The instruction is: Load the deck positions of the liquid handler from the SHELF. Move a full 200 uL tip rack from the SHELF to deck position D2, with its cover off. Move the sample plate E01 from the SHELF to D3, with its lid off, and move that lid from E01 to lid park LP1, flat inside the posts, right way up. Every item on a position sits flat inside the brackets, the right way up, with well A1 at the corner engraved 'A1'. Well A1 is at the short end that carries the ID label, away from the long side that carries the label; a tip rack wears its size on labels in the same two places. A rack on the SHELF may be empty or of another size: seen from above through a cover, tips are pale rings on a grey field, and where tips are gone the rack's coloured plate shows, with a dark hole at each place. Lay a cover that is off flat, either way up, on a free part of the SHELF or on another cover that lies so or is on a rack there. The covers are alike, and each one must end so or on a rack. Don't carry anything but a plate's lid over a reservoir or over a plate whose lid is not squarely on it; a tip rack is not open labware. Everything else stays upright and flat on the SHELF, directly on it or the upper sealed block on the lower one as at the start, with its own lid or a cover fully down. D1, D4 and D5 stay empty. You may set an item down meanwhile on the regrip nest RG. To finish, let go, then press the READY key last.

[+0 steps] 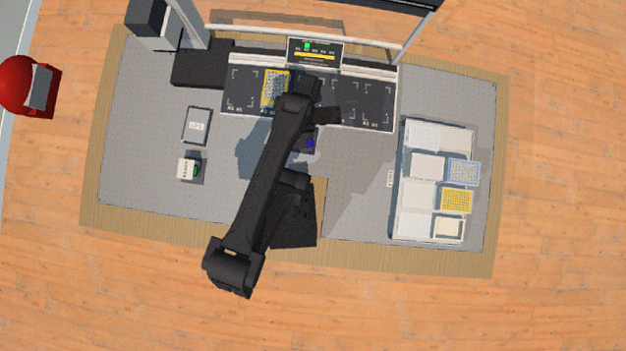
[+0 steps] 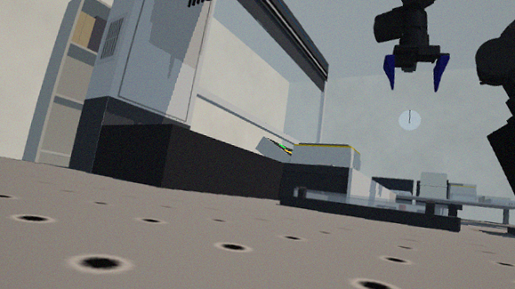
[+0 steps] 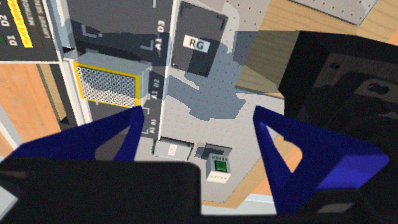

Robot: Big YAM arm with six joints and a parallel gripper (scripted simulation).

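The sample plate lies 460 mm to the right of my hand, 230 mm below it and 40 mm ahead of it. From my hand the other things lie so: regrip nest RG: 290 mm below, 10 mm to the left, 10 mm ahead; then ready key: 360 mm to the left, 220 mm below, 140 mm behind; then yellow tip rack: 190 mm below, 160 mm ahead, 90 mm to the left.
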